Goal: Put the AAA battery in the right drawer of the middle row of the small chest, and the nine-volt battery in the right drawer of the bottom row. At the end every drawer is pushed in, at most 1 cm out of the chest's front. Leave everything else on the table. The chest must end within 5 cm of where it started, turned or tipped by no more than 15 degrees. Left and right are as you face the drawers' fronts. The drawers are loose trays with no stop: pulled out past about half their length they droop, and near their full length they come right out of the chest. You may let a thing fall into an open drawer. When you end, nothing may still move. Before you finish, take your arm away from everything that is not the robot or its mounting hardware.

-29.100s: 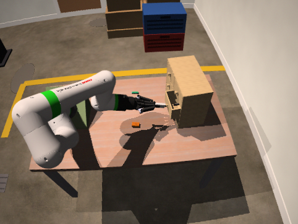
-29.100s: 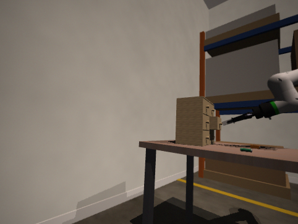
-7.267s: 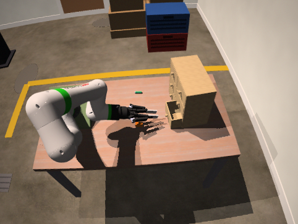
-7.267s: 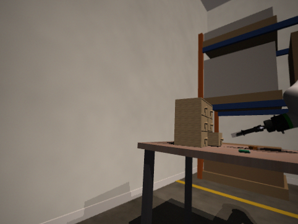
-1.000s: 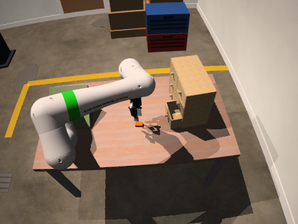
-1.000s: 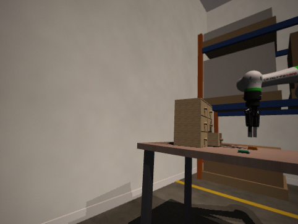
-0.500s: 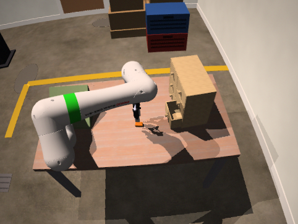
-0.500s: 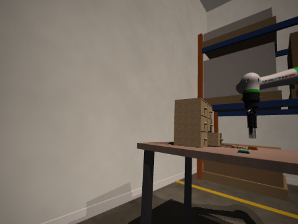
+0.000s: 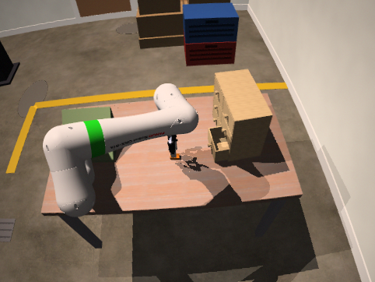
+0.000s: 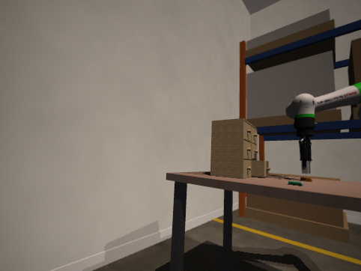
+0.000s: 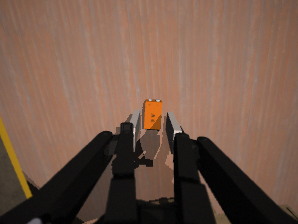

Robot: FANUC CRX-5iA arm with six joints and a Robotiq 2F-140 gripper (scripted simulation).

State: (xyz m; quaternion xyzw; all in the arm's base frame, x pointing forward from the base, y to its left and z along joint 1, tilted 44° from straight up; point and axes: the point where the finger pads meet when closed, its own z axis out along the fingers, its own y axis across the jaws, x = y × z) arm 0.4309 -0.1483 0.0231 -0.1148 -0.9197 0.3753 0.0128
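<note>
My gripper is now 10 mm past the orange nine-volt battery and 60 mm above it. The rest, counted from my hand: green AAA battery: 30 mm ahead, 280 mm to the left, 60 mm below; then dark item: 320 mm ahead, 40 mm to the left, 40 mm above.
</note>
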